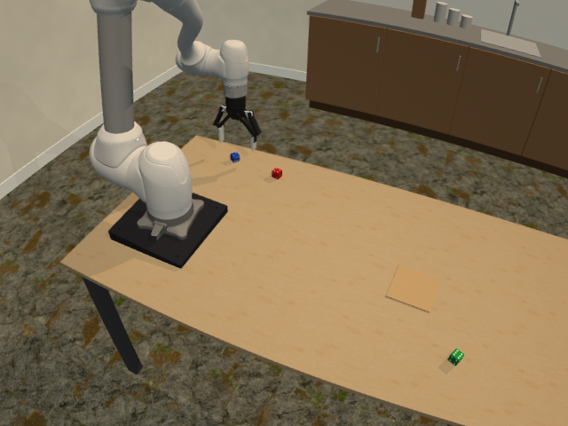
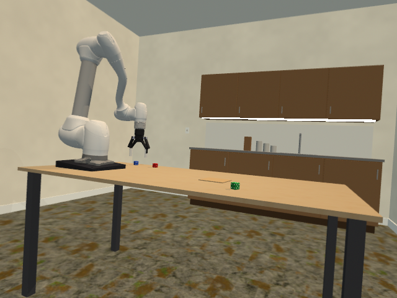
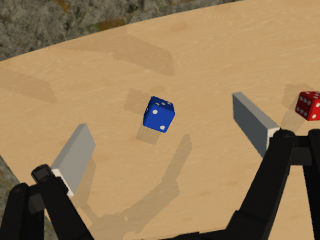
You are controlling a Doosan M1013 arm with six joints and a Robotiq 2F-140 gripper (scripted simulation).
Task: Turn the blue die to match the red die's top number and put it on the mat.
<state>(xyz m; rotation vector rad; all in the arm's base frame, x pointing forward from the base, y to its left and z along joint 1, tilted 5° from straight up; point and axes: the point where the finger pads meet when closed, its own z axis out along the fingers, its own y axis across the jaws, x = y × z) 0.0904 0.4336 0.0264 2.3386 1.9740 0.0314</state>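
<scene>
Right now the blue die is 60 mm below my hand, 20 mm to the right of it and 10 mm behind it. The rest, counted from my hand: green die 850 mm ahead, 750 mm to the right, 60 mm below; then red die 190 mm ahead, 80 mm to the right, 60 mm below; then mat 720 mm ahead, 520 mm to the right, 70 mm below.
</scene>
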